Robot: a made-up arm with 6 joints. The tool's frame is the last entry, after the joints. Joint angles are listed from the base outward.
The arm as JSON. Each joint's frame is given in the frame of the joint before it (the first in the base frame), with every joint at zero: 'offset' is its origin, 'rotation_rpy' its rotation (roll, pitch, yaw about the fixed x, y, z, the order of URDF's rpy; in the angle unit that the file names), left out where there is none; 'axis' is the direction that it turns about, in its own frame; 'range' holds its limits. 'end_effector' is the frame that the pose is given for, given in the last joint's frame.
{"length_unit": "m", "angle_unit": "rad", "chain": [
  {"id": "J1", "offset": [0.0, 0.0, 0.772], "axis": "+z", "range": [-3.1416, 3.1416]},
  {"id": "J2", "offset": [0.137, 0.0, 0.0], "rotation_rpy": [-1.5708, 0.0, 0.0], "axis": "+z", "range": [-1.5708, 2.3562]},
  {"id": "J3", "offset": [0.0, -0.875, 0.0], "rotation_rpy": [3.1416, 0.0, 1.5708], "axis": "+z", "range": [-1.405, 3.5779]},
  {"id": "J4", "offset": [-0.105, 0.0, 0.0], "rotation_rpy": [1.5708, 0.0, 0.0], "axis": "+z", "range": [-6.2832, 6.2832]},
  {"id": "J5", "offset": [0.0, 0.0, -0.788], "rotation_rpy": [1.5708, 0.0, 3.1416], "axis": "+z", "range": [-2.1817, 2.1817]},
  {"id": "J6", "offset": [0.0, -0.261, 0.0], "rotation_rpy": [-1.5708, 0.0, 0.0], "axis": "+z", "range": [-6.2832, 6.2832]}
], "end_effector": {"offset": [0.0, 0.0, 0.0], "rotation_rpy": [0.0, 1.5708, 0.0]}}
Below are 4 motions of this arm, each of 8 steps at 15 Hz.
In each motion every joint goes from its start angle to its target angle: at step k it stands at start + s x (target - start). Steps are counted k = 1, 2, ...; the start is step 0. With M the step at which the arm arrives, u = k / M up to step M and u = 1 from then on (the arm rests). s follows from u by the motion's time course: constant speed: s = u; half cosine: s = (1 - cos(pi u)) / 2; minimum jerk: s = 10 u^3 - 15 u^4 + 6 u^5.
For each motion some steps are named. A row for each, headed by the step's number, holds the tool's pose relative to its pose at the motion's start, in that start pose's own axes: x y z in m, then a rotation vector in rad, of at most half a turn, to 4 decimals.
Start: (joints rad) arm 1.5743 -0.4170 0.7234 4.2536 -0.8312 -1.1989
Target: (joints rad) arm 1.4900 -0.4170 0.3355 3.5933 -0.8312 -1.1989
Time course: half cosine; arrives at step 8
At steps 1, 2, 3, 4, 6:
1: -0.0029 0.0032 0.0102 0.0242 0.0045 0.0103
2: -0.0123 0.0127 0.0394 0.0924 0.0176 0.0416
3: -0.0295 0.0275 0.0834 0.1919 0.0377 0.0943
4: -0.0551 0.0458 0.1358 0.3047 0.0624 0.1650
6: -0.1179 0.0797 0.2332 0.4979 0.1125 0.3185

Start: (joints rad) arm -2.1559 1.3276 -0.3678 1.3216 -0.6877 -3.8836
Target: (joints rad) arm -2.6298 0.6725 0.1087 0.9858 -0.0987 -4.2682
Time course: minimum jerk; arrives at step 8
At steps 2, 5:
2: -0.0353 0.0984 -0.0247 0.1746 0.0947 -0.0382
5: -0.3220 0.7991 0.1432 1.1488 0.7506 -0.1713

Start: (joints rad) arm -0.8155 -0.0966 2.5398 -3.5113 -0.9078 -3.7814
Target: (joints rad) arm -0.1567 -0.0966 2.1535 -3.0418 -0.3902 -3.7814
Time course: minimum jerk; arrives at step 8
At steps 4, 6, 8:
4: -0.1045 -0.3193 0.0859 -0.2521 0.1865 -0.3757
6: -0.2835 -0.5264 0.1564 -0.3523 0.3439 -0.7286
8: -0.3418 -0.5690 0.1712 -0.3625 0.3866 -0.8244

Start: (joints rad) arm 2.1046 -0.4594 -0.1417 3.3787 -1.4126 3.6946
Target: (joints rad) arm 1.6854 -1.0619 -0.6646 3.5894 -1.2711 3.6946
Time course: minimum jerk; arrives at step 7
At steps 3, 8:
3: -0.0660 -0.0998 0.1355 -0.1692 0.0024 0.1171
8: -0.2474 -0.1491 0.3661 -0.4689 0.0330 0.3205

